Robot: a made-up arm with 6 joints. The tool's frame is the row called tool.
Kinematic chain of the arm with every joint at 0, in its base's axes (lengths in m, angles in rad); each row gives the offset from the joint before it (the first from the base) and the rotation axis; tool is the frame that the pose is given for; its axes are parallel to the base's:
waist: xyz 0 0 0.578 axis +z
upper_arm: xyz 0 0 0 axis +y
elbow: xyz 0 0 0.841 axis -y
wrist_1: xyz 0 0 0 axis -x
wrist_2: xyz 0.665 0 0 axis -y
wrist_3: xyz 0 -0.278 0 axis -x
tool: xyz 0 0 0
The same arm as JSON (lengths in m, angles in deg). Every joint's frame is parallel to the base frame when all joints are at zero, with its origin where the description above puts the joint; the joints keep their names.
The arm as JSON. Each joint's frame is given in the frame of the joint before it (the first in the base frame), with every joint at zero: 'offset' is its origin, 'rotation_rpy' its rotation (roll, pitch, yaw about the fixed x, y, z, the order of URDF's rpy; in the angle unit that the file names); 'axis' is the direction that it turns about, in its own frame. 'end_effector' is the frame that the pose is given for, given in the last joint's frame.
{
  "length_unit": "m",
  "angle_unit": "deg",
  "chain": [
    {
      "id": "waist",
      "offset": [
        0.0,
        0.0,
        0.578
      ],
      "rotation_rpy": [
        0.0,
        0.0,
        0.0
      ],
      "axis": [
        0.0,
        0.0,
        1.0
      ]
    },
    {
      "id": "upper_arm",
      "offset": [
        0.0,
        0.0,
        0.0
      ],
      "rotation_rpy": [
        0.0,
        0.0,
        0.0
      ],
      "axis": [
        0.0,
        1.0,
        0.0
      ]
    },
    {
      "id": "elbow",
      "offset": [
        0.0,
        0.0,
        0.841
      ],
      "rotation_rpy": [
        0.0,
        0.0,
        0.0
      ],
      "axis": [
        0.0,
        -1.0,
        0.0
      ]
    },
    {
      "id": "wrist_1",
      "offset": [
        0.0,
        0.0,
        0.0
      ],
      "rotation_rpy": [
        0.0,
        0.0,
        0.0
      ],
      "axis": [
        -1.0,
        0.0,
        0.0
      ]
    },
    {
      "id": "wrist_2",
      "offset": [
        0.665,
        0.0,
        0.0
      ],
      "rotation_rpy": [
        0.0,
        0.0,
        0.0
      ],
      "axis": [
        0.0,
        -1.0,
        0.0
      ]
    },
    {
      "id": "wrist_3",
      "offset": [
        0.0,
        -0.278,
        0.0
      ],
      "rotation_rpy": [
        0.0,
        0.0,
        0.0
      ],
      "axis": [
        -1.0,
        0.0,
        0.0
      ]
    }
  ],
  "end_effector": {
    "offset": [
      0.0,
      0.0,
      0.0
    ],
    "rotation_rpy": [
      0.0,
      0.0,
      0.0
    ]
  }
}

